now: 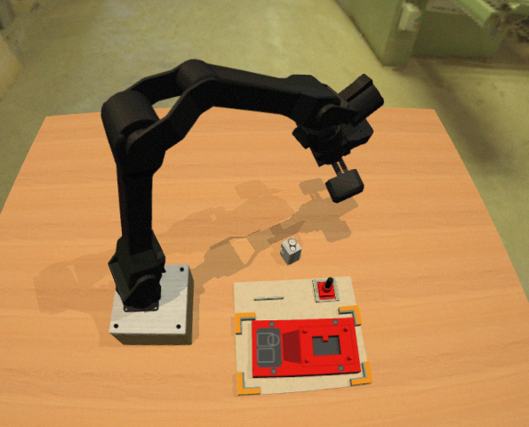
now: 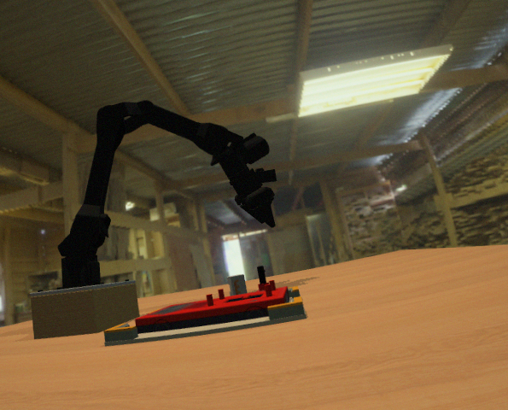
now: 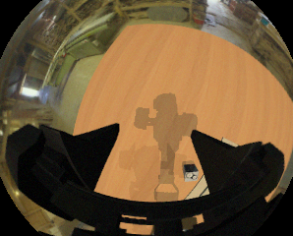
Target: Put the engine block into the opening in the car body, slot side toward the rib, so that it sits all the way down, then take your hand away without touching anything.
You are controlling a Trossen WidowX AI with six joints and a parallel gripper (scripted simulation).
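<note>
My gripper tip is 130 mm above the engine block, 110 mm to the left of it and 100 mm past it.
</note>
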